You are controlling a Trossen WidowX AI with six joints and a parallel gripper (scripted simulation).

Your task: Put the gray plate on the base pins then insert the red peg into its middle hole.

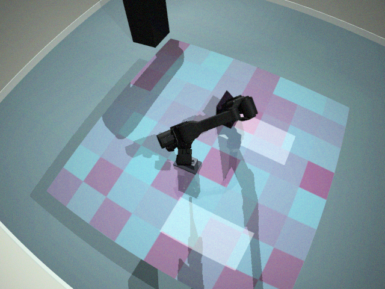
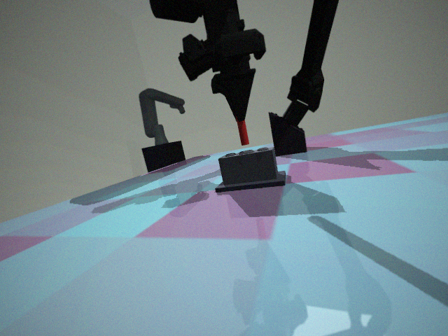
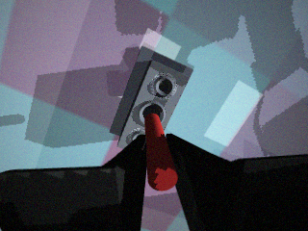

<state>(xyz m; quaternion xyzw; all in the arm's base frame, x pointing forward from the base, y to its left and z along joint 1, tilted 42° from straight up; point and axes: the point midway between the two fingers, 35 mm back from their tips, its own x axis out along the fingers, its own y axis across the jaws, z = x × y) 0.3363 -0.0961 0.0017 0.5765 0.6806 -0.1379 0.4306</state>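
Now: the gray plate 70 mm below my gripper tip. Round my gripper tip: dark base (110 mm below); red peg (right at my gripper tip).
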